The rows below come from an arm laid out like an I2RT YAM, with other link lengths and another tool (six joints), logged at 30 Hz.
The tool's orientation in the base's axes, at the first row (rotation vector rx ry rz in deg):
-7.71 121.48 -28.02
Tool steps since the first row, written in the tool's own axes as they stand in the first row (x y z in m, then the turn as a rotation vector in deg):
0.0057 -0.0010 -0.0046 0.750 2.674 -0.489
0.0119 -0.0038 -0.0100 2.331 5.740 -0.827
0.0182 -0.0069 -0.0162 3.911 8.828 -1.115
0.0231 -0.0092 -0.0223 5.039 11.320 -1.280
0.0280 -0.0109 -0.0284 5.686 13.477 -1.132
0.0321 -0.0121 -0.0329 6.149 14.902 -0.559
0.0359 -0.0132 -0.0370 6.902 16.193 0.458
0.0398 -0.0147 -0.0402 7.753 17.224 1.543
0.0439 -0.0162 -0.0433 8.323 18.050 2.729
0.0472 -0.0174 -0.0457 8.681 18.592 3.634
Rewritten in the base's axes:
-0.0071 -0.0012 -0.0018 -0.586 2.381 -1.393
-0.0153 -0.0039 -0.0028 -1.483 4.844 -3.660
-0.0242 -0.0066 -0.0034 -2.337 7.314 -5.959
-0.0322 -0.0083 -0.0033 -2.888 9.328 -7.734
-0.0401 -0.0095 -0.0034 -2.940 11.078 -9.158
-0.0462 -0.0104 -0.0039 -2.605 12.086 -10.361
-0.0518 -0.0113 -0.0044 -2.083 12.760 -11.955
-0.0568 -0.0128 -0.0053 -1.583 13.149 -13.556
-0.0618 -0.0144 -0.0063 -0.860 13.399 -14.908
-0.0657 -0.0157 -0.0072 -0.273 13.531 -15.845

